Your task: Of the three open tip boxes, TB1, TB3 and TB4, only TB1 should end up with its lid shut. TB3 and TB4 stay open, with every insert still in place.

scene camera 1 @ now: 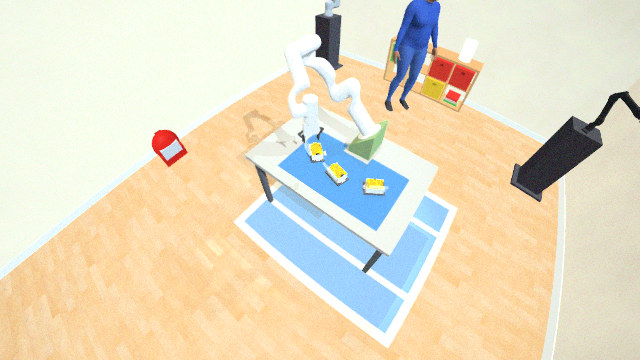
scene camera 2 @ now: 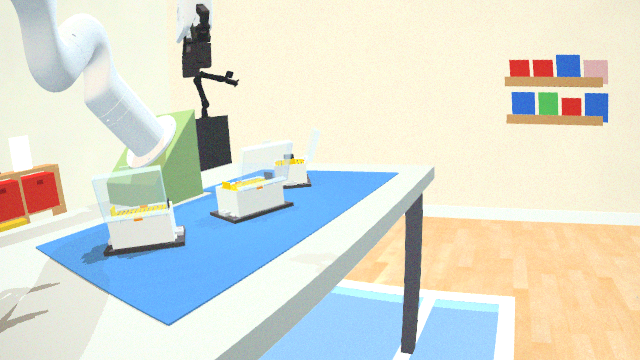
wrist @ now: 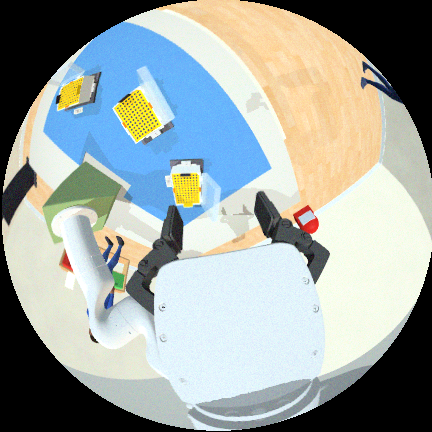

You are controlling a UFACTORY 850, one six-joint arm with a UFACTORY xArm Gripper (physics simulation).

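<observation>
TB1 [scene camera 1: 317, 157] [scene camera 2: 142, 232] [wrist: 187, 187] stands at the mat's near end in scene camera 2, its clear lid [scene camera 2: 129, 192] [wrist: 212, 195] standing open. TB4 [scene camera 1: 337, 173] [scene camera 2: 252, 199] [wrist: 137, 116] is the middle box, its lid [scene camera 2: 265, 156] [wrist: 154, 95] open. TB3 [scene camera 1: 374, 187] [scene camera 2: 296, 175] [wrist: 77, 93] is farthest from TB1, its lid [scene camera 2: 313, 145] raised. Yellow inserts sit in all three boxes. My gripper [scene camera 1: 311, 134] [wrist: 217, 206] is open and empty, above the table near TB1, apart from it; in the wrist view TB1 lies ahead of the fingertips. The gripper does not show in scene camera 2.
The boxes stand on a blue mat [scene camera 1: 310, 172] [scene camera 2: 200, 280] [wrist: 215, 130] on a pale table [scene camera 1: 417, 185] [scene camera 2: 320, 260]. The green wedge base [scene camera 1: 367, 145] [scene camera 2: 185, 165] [wrist: 82, 187] of my arm stands beside the mat. A person in blue [scene camera 1: 420, 30] stands beyond the table.
</observation>
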